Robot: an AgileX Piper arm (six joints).
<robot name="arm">
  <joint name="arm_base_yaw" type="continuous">
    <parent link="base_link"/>
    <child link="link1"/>
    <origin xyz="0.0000 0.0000 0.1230" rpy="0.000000 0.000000 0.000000"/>
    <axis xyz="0 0 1"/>
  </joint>
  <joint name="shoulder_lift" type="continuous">
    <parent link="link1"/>
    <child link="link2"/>
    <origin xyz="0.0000 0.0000 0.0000" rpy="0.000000 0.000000 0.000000"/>
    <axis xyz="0 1 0"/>
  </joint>
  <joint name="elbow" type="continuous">
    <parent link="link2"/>
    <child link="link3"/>
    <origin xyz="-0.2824 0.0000 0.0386" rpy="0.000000 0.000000 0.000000"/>
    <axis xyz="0 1 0"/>
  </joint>
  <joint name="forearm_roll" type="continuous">
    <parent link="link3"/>
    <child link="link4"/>
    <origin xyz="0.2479 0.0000 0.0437" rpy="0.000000 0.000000 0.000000"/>
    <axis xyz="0.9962 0 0.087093"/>
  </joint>
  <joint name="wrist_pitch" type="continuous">
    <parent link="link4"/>
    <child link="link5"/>
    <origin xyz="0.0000 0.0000 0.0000" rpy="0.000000 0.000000 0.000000"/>
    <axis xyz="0 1 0"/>
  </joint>
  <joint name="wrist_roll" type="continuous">
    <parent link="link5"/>
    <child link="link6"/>
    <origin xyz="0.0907 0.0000 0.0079" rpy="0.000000 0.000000 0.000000"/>
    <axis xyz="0.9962 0 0.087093"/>
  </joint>
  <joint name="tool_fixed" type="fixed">
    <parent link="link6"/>
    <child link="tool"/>
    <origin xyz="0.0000 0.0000 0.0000" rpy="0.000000 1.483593 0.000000"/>
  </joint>
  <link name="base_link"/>
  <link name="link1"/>
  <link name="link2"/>
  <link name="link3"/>
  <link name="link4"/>
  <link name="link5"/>
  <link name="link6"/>
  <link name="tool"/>
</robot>
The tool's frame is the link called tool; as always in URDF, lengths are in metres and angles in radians. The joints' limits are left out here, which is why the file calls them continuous.
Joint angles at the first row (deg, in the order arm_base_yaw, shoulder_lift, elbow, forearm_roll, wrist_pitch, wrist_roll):
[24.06 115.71 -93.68 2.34 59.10 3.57]
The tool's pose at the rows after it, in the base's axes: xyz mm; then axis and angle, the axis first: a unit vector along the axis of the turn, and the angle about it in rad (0 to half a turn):
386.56, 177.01, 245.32, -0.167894, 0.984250, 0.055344, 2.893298
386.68, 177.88, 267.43, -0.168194, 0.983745, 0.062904, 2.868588
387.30, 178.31, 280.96, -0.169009, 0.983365, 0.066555, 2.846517
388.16, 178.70, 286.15, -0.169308, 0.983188, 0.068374, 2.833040
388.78, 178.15, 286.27, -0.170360, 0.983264, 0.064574, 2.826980
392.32, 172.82, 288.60, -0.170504, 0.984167, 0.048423, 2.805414
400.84, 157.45, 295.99, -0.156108, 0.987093, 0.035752, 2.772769
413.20, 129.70, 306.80, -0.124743, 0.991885, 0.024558, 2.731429
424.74, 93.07, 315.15, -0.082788, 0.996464, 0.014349, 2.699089
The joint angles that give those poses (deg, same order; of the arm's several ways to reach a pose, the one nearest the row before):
[24.06 114.28 -97.10 2.88 62.47 3.71]
[24.06 113.43 -100.61 3.32 65.26 3.71]
[24.06 113.06 -102.97 3.39 66.65 3.71]
[24.06 113.01 -103.97 3.39 66.91 3.71]
[24.06 113.01 -103.98 2.87 66.69 3.71]
[23.62 113.01 -104.44 0.80 66.41 3.77]
[21.58 113.01 -105.93 -0.70 66.41 3.76]
[17.75 113.01 -108.10 -1.68 66.48 3.76]
[12.75 113.01 -109.75 -2.04 66.41 3.65]

